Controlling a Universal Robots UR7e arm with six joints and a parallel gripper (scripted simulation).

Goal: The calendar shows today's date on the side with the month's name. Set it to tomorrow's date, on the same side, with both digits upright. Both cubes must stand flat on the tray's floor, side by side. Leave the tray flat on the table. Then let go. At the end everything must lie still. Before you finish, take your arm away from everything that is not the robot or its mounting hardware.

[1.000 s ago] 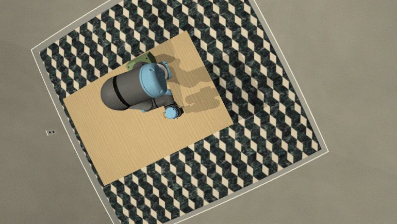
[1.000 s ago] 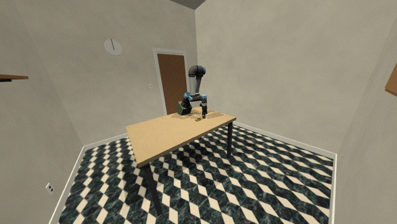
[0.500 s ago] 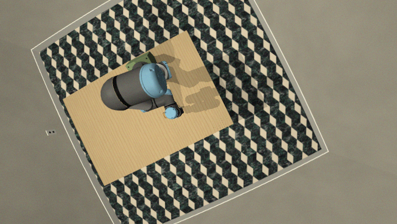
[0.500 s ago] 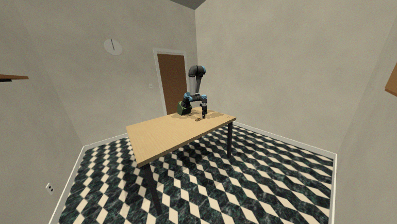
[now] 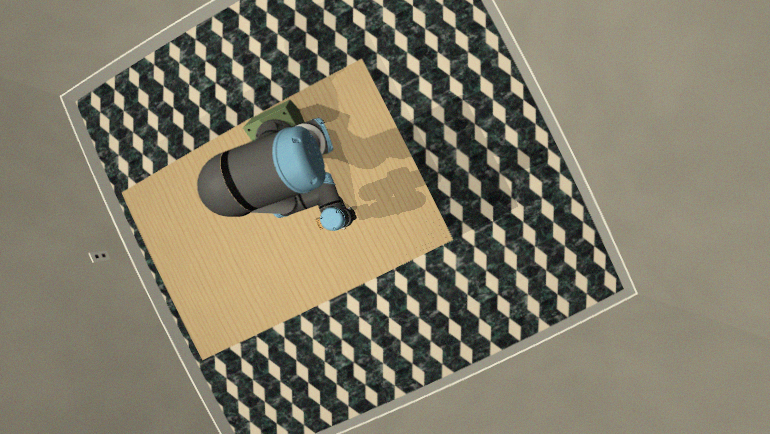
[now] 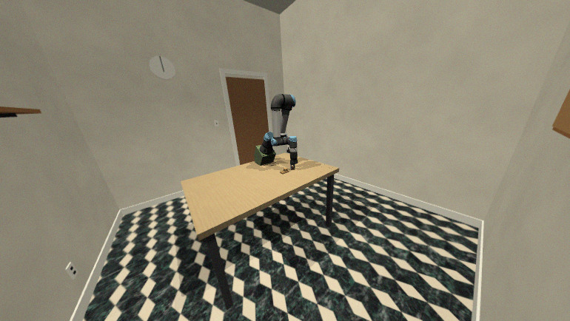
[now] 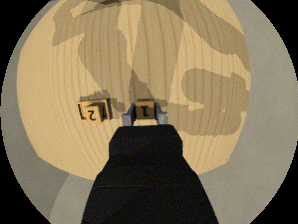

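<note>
Now: the wooden cube 10 mm below my hand. The rest, counted from my hand: wooden tray: 110 mm to the right, 20 mm below.
</note>
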